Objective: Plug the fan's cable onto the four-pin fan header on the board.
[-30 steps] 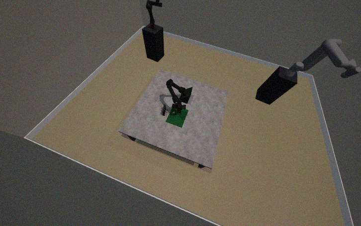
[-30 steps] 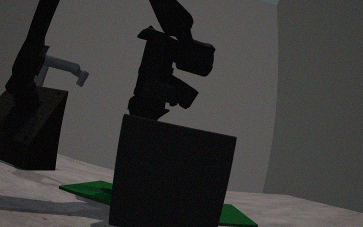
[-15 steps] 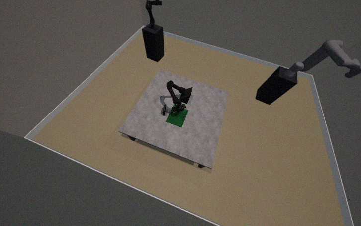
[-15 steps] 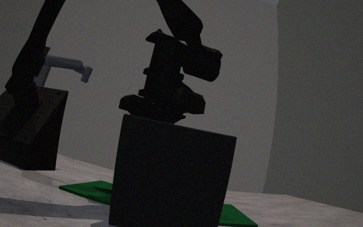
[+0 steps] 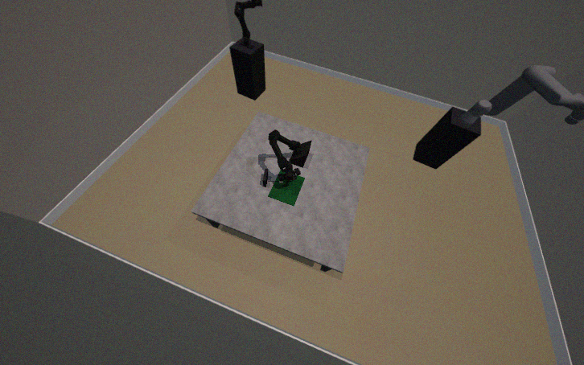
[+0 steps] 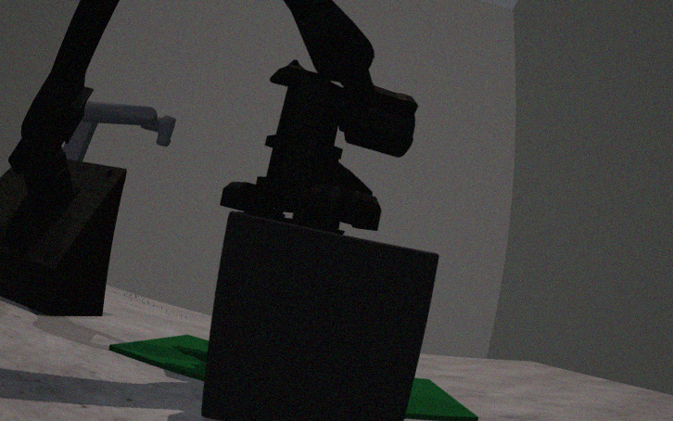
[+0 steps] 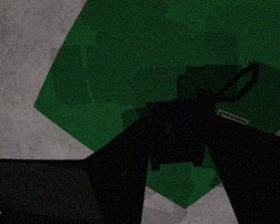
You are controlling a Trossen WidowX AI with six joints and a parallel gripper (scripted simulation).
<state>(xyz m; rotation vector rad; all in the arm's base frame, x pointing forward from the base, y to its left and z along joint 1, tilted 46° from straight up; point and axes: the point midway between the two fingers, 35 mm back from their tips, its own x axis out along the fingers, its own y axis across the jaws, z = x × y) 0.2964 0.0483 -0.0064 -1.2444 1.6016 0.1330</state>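
Now: the green board 100 mm below my gripper tip and 40 mm ahead of it. Also, from my gripper tip: fan header (80 mm below, 70 mm to the right, 20 mm ahead); then fan (190 mm to the right, 70 mm ahead, 20 mm below); then dark fan plug (10 mm to the right, 10 mm behind).
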